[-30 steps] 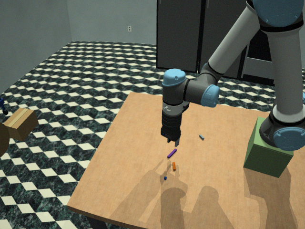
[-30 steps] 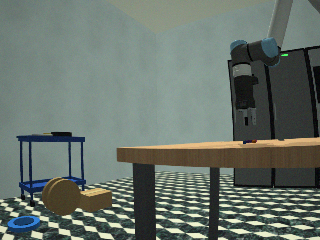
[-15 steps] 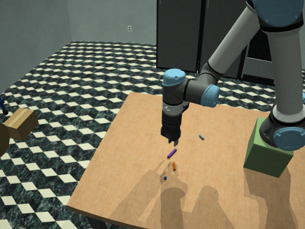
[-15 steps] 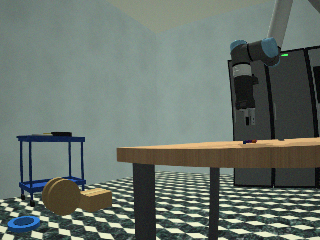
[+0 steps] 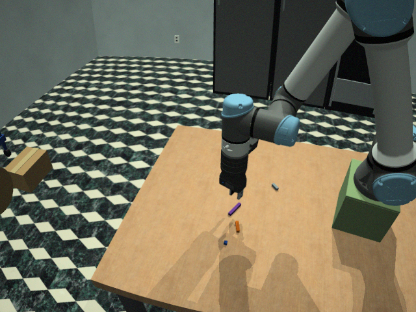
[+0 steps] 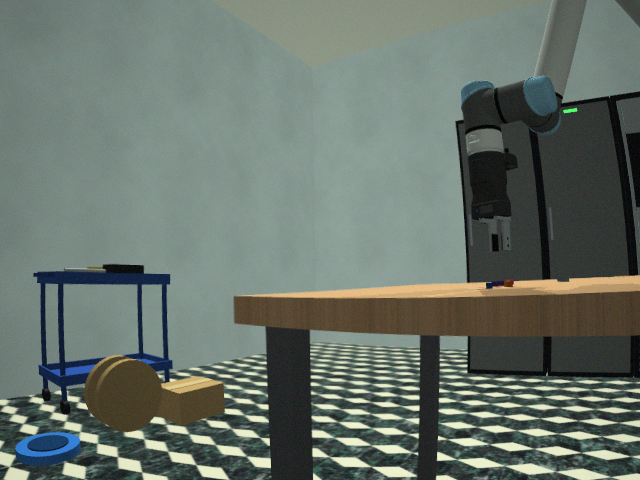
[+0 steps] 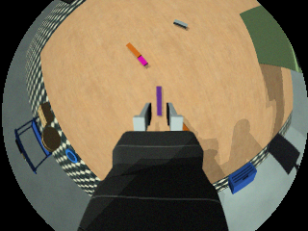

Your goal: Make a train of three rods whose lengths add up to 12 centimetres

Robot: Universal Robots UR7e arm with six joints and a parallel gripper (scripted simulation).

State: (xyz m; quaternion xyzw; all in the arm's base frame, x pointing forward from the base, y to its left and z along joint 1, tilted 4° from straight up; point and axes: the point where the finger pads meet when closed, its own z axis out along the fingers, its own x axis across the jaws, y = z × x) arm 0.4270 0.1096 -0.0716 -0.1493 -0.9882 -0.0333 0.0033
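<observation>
My gripper is now 80 mm above the purple rod. The rest, counted from my hand: magenta rod (90 mm to the right, 80 mm below); small blue rod (20 mm behind, 140 mm to the left, 80 mm below); grey rod (100 mm behind, 160 mm to the right, 80 mm below).
</observation>
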